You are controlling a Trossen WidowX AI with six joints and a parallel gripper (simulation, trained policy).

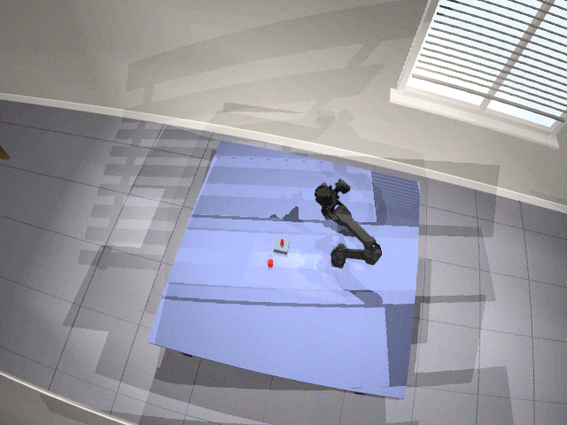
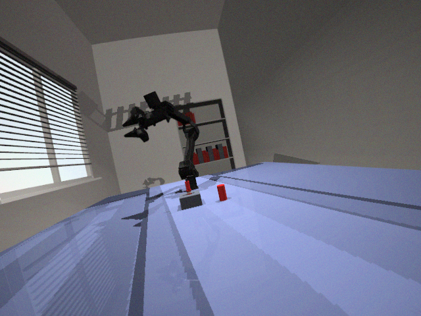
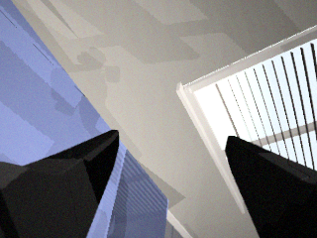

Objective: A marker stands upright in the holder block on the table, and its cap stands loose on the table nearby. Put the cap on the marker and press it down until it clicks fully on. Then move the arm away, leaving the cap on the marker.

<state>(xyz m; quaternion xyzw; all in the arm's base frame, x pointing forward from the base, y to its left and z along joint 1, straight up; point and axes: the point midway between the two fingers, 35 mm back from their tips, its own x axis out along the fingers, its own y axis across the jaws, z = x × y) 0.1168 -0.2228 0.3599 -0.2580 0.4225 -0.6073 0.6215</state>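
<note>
Right now my gripper tip is 230 mm short of the red cap, 350 mm to the right of it and 330 mm above it. Also, from my gripper tip: red marker: 200 mm ahead, 240 mm to the left, 280 mm below; dark grey holder block: 200 mm ahead, 240 mm to the left, 330 mm below.
</note>
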